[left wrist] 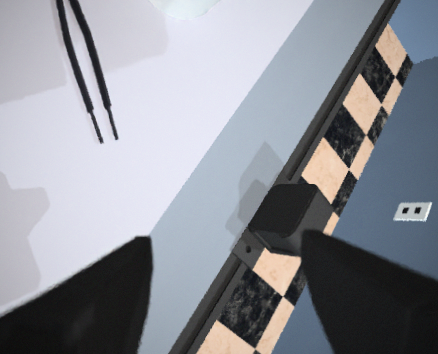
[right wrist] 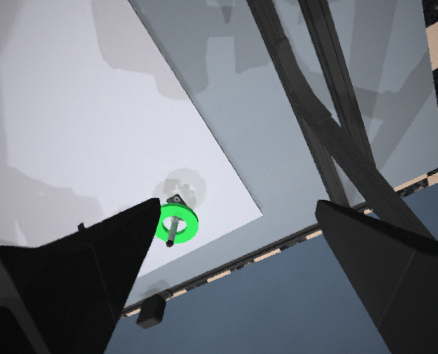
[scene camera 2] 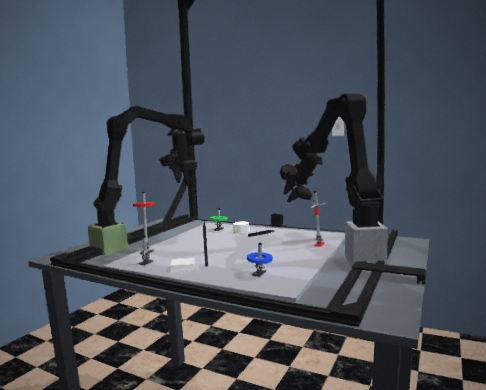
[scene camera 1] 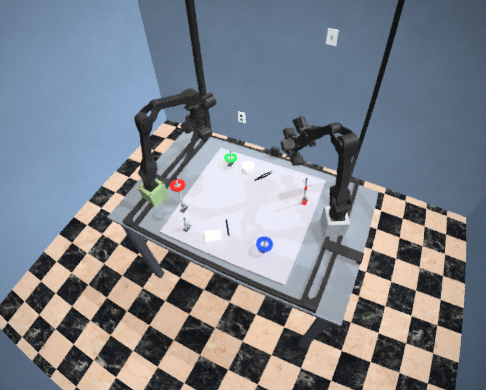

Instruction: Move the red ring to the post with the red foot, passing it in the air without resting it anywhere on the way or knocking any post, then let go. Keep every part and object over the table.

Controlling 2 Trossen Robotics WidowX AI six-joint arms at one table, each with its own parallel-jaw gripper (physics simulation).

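Frame: origin at the left arm's base, x left, y back, z up, level; millimetres.
Where they show: left gripper, fingertip midpoint: (left wrist: 227, 247) (scene camera 2: 286, 198) (scene camera 1: 284, 152); right gripper, fingertip midpoint: (right wrist: 238, 206) (scene camera 2: 182, 184) (scene camera 1: 200, 137); left arm's base at its link origin: (scene camera 2: 365, 224) (scene camera 1: 337, 215); right arm's base at its link origin: (scene camera 2: 106, 224) (scene camera 1: 150, 185).
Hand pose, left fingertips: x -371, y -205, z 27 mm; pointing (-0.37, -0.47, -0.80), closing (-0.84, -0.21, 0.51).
Each offset is from my left fingertips to the top centre of the thing. "spot": to the spot under its first point.
The red ring {dx +231, dy -501, dz +40 mm} (scene camera 1: 171, 186) (scene camera 2: 149, 204) sits high around a tall grey post {spot: dx +241, dy -500, dz -58 mm} (scene camera 1: 181, 199) (scene camera 2: 145, 227) at the picture's left. The post with the red foot {spot: dx +224, dy +86, dz -55 mm} (scene camera 1: 305, 193) (scene camera 2: 318, 227) stands at the right of the white mat; it has a red band and small cross arms near its top. My left gripper (scene camera 1: 289, 152) (scene camera 2: 289, 195) (left wrist: 227, 247) is partly open and empty, up in the air to the left of that post. My right gripper (scene camera 1: 201, 131) (scene camera 2: 181, 175) (right wrist: 238, 206) is wide open and empty, high over the table's back left.
A green ring {dx -59, dy -276, dz -80 mm} (scene camera 1: 230, 158) (scene camera 2: 218, 218) (right wrist: 193, 225) and a blue ring {dx +470, dy -118, dz -80 mm} (scene camera 1: 258, 246) (scene camera 2: 260, 258) sit on short posts. A short post {spot: dx +365, dy -468, dz -92 mm} (scene camera 1: 186, 225), white cylinder {dx -8, dy -182, dz -98 mm} (scene camera 1: 248, 168), tweezers {dx +43, dy -101, dz -122 mm} (scene camera 1: 263, 176) (left wrist: 81, 55), upright black stick {dx +395, dy -277, dz +7 mm} (scene camera 1: 227, 227) (scene camera 2: 205, 245) and white block {dx +406, dy -346, dz -113 mm} (scene camera 1: 212, 235) are on the mat.
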